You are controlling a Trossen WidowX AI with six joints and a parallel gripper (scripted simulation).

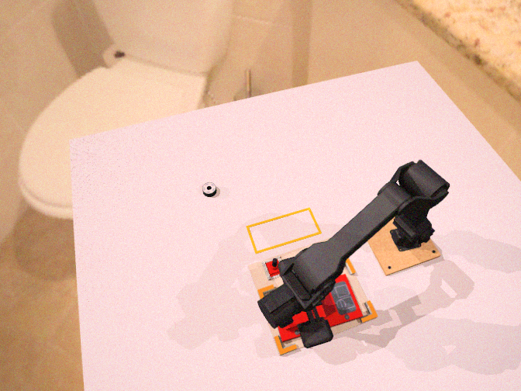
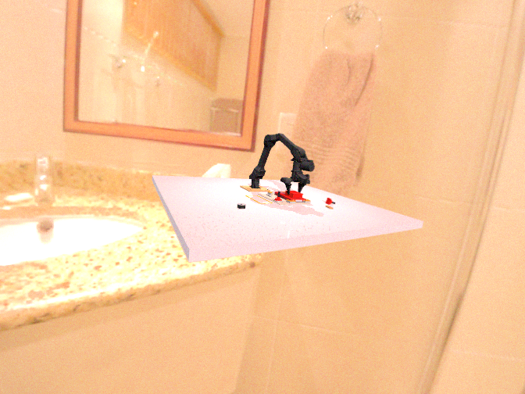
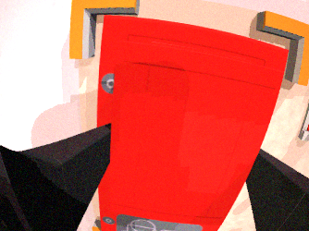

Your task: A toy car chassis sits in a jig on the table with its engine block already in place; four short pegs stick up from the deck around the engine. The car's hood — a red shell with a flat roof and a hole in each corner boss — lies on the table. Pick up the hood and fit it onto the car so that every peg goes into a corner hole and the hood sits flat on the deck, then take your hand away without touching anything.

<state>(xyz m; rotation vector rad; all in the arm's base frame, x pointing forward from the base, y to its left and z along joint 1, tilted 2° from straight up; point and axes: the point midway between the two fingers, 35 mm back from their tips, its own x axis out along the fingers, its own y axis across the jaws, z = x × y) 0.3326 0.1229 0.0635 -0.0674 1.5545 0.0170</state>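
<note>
The red hood lies 10 mm above my gripper tip. From my gripper tip the other things lie so: white engine block 20 mm below.
</note>
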